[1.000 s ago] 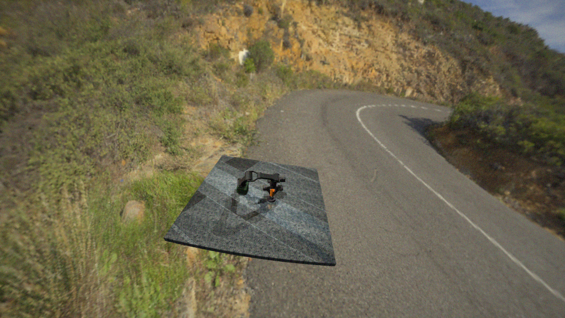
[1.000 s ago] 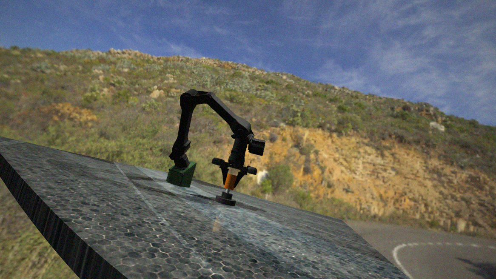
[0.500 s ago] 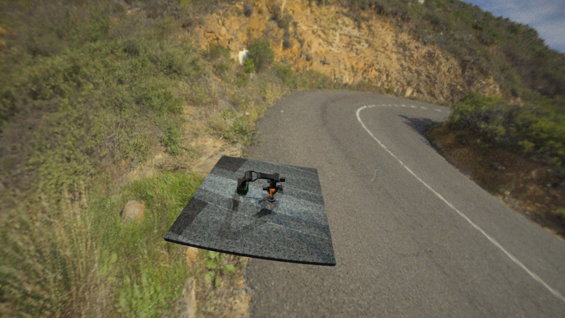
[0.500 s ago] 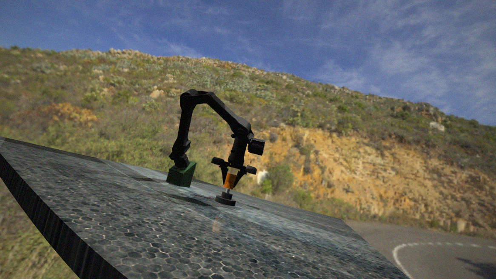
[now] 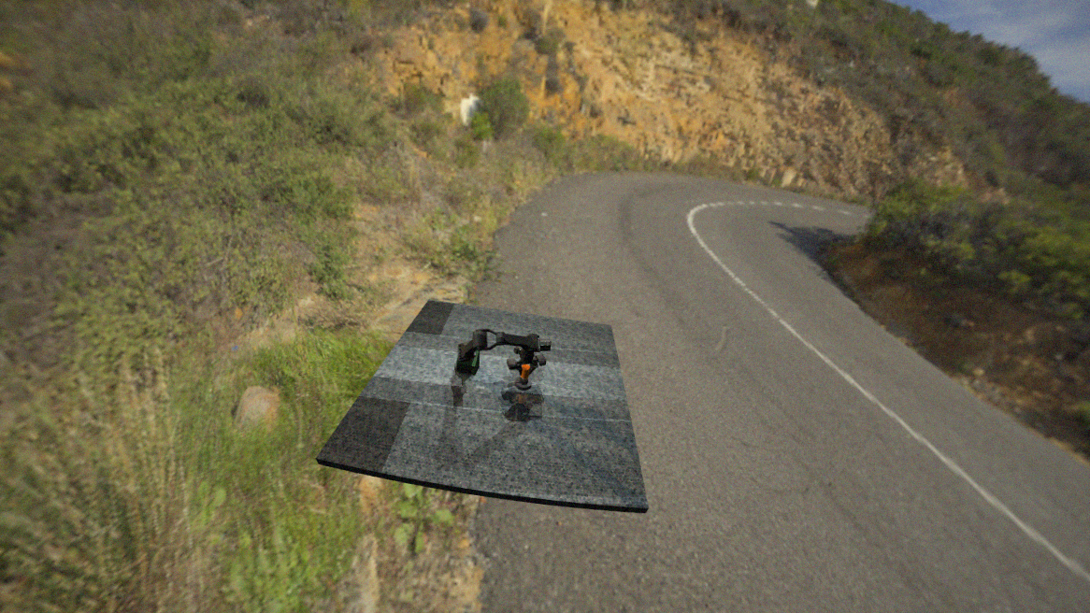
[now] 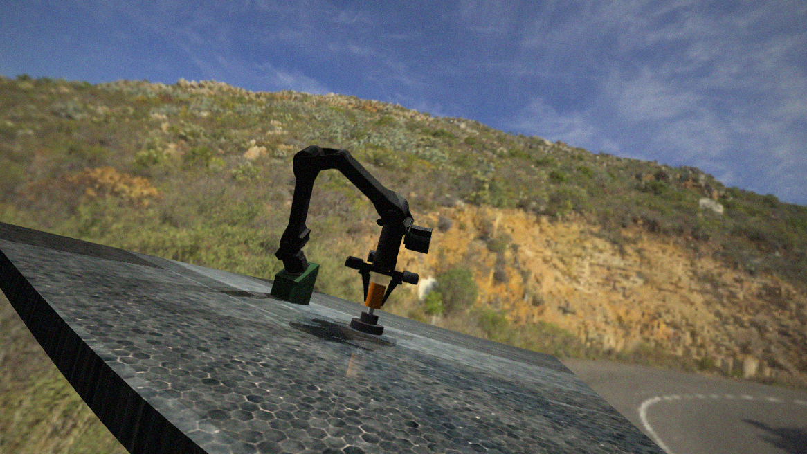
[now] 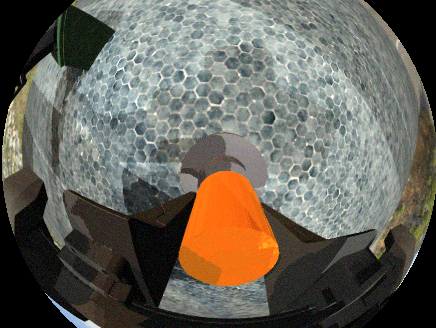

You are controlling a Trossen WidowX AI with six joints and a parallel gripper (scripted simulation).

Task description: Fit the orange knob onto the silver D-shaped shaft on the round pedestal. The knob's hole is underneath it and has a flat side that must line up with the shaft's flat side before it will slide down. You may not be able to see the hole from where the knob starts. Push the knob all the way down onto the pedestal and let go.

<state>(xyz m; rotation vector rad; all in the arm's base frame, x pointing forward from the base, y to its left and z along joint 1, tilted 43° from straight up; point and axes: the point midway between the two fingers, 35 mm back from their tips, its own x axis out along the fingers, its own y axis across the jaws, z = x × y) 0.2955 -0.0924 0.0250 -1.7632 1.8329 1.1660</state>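
My gripper tip is 30 mm below the orange knob. Also, from my gripper tip: round pedestal 40 mm below.
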